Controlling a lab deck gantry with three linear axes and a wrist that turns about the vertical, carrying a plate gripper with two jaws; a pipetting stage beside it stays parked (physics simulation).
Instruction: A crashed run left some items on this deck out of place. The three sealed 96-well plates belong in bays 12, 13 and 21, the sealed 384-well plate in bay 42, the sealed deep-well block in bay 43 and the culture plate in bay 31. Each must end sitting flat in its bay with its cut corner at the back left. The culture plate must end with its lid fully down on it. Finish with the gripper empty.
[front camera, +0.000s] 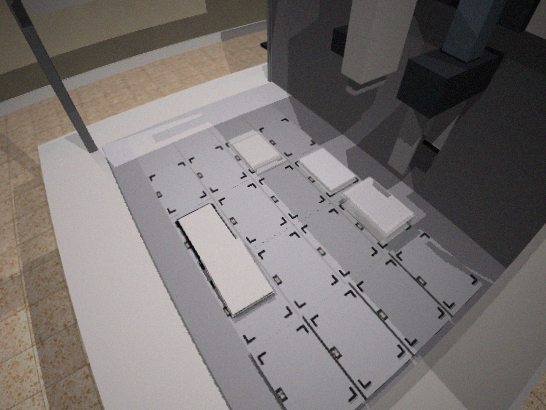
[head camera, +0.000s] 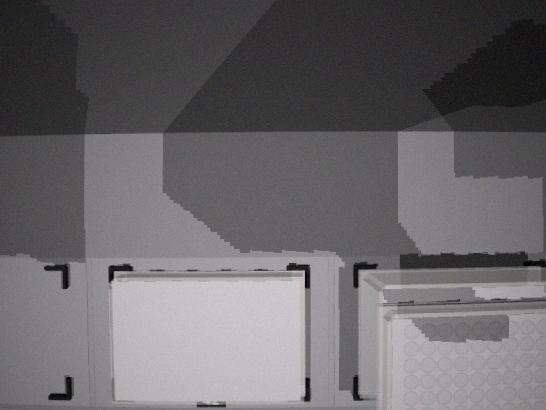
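Seen in the pictures: gripper, fingertip midpoint: (front camera: 414, 157); robot's base, origin of the base link: (front camera: 151, 177).
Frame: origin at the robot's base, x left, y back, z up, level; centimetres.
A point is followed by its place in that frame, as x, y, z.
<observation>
Two thin white plates, one (front camera: 206, 229) @(4.4, -22.5, 1.4) over bay 12 and one (front camera: 250, 285) @(5.3, -38.0, 1.8) short of bay 13's right end, meet; whether they overlap is unclear. The culture plate (front camera: 256, 151) @(25.3, -8.8, 1.9) is in bay 31, with a doubled clear edge towards bay 32; lid seating is unclear. A white plate (front camera: 327, 170) @(35.9, -23.6, 1.5) (head camera: 207, 340) @(36.5, -22.9, 1.4) lies flat in bay 42, its cut corner apparently back left. A tall block (head camera: 370, 335) @(37.1, -33.0, 2.5) is in bay 43; a plate with round wells (front camera: 381, 206) @(35.2, -40.3, 5.5) (head camera: 470, 365) @(36.5, -37.4, 5.6) appears to rest on it, shifted forward. My gripper (front camera: 420, 150) @(40.6, -40.0, 15.9), apparently open and empty, hangs behind the back row.
The parked pipetting stage (front camera: 377, 42) hangs left of my gripper in the front view. A dark post (front camera: 55, 80) @(-10.2, 20.7, 21.0) stands at the deck's left. A dark wall runs behind the back row. Black corner brackets mark bays 21 and 44, where no plate shows.
</observation>
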